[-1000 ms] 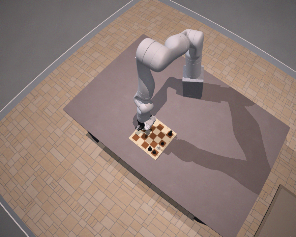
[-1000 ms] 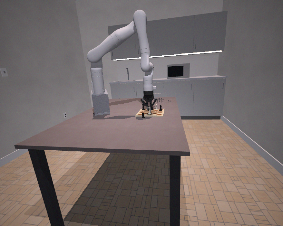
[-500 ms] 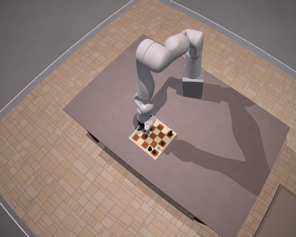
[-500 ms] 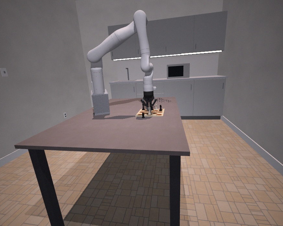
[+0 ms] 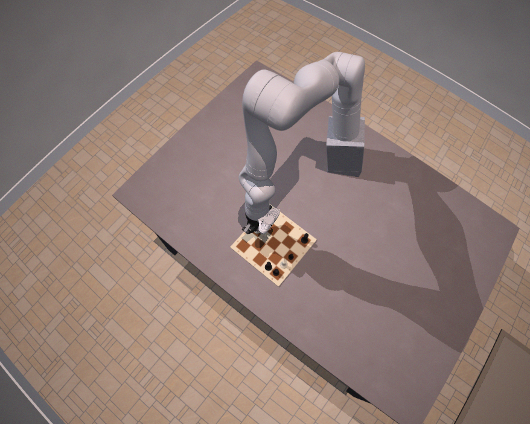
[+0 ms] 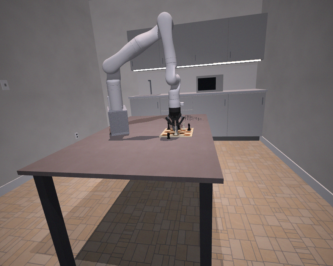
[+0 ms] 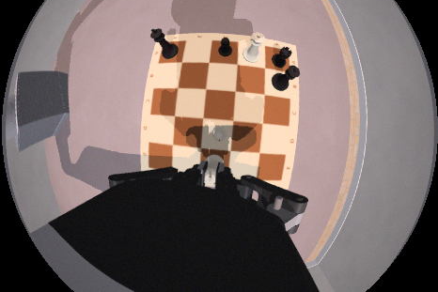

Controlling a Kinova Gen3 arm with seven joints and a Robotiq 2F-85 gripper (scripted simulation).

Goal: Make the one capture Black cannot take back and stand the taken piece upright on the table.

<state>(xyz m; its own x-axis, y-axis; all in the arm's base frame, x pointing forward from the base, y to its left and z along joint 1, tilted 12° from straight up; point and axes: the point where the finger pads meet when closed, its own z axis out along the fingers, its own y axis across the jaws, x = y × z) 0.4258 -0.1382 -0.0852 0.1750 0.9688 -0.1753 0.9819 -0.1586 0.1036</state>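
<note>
Right now the chessboard is 10 mm ahead of my hand, 70 mm to the left of it and 50 mm below it. The rest, counted from my hand: black pawn (30 mm ahead, 150 mm to the left, 30 mm below).
</note>
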